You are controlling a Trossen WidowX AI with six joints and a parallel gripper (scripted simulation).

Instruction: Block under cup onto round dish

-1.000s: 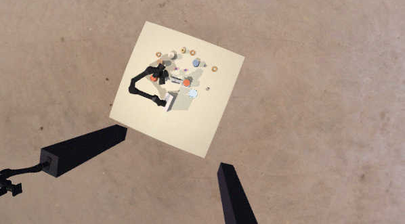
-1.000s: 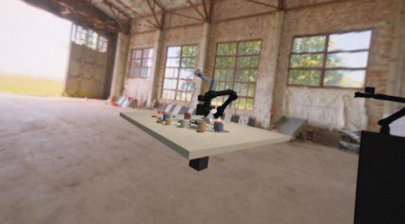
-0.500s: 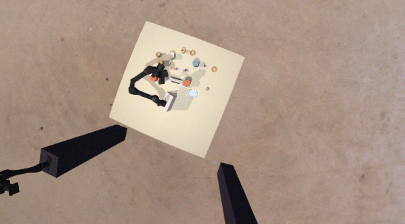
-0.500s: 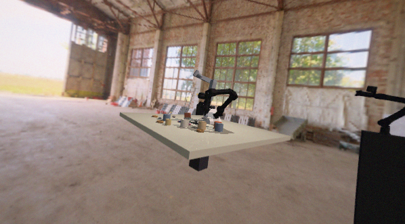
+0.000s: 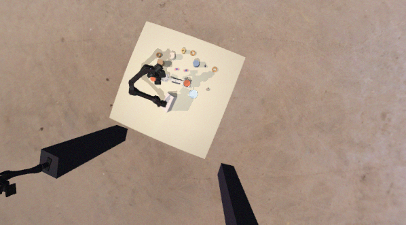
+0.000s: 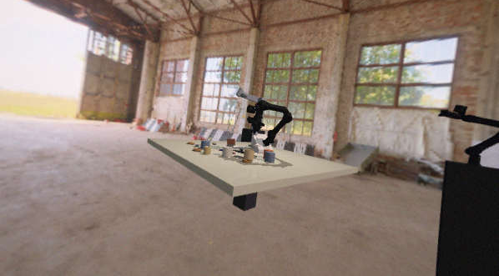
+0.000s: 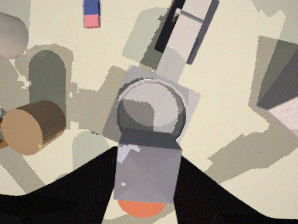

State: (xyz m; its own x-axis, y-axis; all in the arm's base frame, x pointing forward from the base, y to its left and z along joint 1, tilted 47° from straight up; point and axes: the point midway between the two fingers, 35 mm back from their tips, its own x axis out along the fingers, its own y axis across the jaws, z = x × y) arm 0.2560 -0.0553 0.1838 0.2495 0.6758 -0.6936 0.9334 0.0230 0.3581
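Right now the round pale blue dish is 9 cm behind my gripper tip, 35 cm to the right of it and 17 cm below it. The rest, counted from my gripper tip: grey block: 1 cm above; tan mug: 17 cm ahead, 9 cm to the left, 13 cm below; small balance: 12 cm to the right, 13 cm below.
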